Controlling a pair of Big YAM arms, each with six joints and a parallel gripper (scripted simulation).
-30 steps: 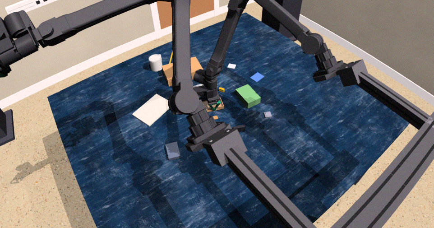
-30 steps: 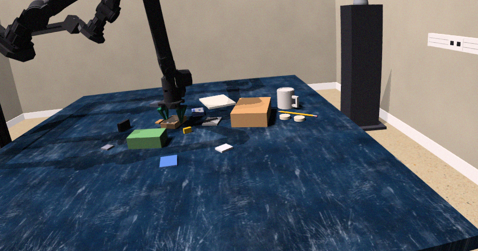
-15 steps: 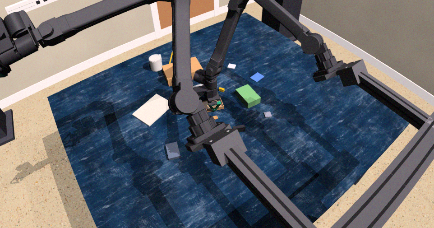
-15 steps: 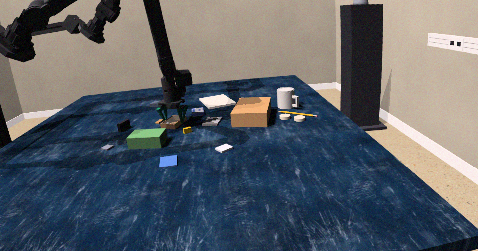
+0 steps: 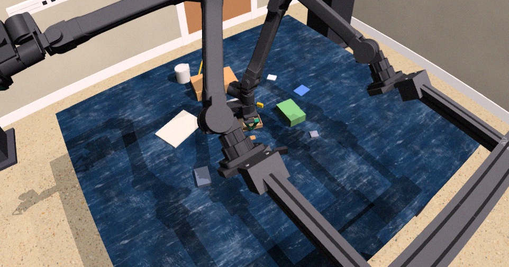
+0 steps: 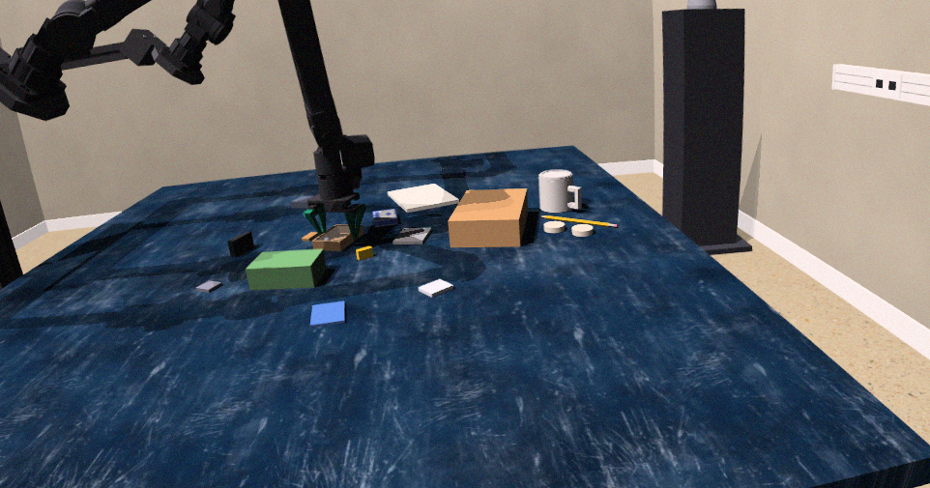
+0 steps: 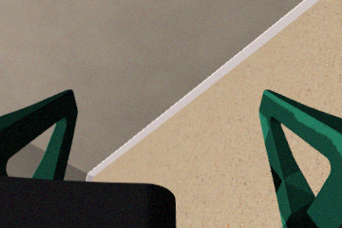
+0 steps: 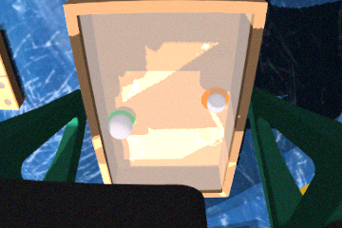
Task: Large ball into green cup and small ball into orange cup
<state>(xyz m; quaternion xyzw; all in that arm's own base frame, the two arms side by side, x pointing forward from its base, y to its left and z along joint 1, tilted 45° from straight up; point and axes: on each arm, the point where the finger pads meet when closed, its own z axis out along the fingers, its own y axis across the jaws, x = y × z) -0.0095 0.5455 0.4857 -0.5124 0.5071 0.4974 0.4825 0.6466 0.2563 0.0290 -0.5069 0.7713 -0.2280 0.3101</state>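
The covered wooden puzzle lies 10 mm below my right hand. Round my right hand: yellow block 110 mm to the right, 80 mm ahead; then black block 230 mm behind, 20 mm to the right; then green block 200 mm to the right, 60 mm behind, 10 mm above.
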